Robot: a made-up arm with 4 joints.
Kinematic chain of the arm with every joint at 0, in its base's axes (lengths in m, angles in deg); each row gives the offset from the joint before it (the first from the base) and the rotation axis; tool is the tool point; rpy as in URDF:
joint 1: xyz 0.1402 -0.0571 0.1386 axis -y
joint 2: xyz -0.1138 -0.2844 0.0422 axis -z
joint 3: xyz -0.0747 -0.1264 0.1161 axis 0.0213 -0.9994 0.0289
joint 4: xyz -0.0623 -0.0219 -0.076 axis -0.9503 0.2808 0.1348
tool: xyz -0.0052 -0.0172 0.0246 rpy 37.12 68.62 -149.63
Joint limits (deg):
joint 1: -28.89..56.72
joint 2: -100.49..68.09
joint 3: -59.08..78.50
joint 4: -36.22..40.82
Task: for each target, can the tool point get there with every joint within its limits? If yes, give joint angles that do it. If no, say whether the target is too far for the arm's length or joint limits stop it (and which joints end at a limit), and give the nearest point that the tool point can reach.
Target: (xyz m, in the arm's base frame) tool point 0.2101 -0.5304 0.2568
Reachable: yes | joints -19.20 -80.33 -23.95 -16.67
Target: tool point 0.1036 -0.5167 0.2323
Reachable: yes | joints -2.25 -59.97 22.31 31.08
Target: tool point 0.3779 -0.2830 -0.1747
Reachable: no: joint limits stop it (at a limit: joint 1, joint 2, joint 4) | nearest point 0.2297 -0.3707 0.1579 | short by 0.375 m
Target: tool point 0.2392 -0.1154 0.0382
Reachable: no: joint limits stop it (at a limit: joint 1, joint 2, joint 3, joint 4) | nearest point 0.2289 -0.3314 0.1741 | short by 0.255 m
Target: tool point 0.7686 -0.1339 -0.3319
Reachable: no: too far | nearest point 0.2282 -0.3502 0.1642 | short by 0.765 m
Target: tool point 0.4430 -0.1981 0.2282
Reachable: no: joint limits stop it (at a limit: joint 1, joint 2, joint 3, joint 4) | nearest point 0.2289 -0.3314 0.1741 | short by 0.258 m
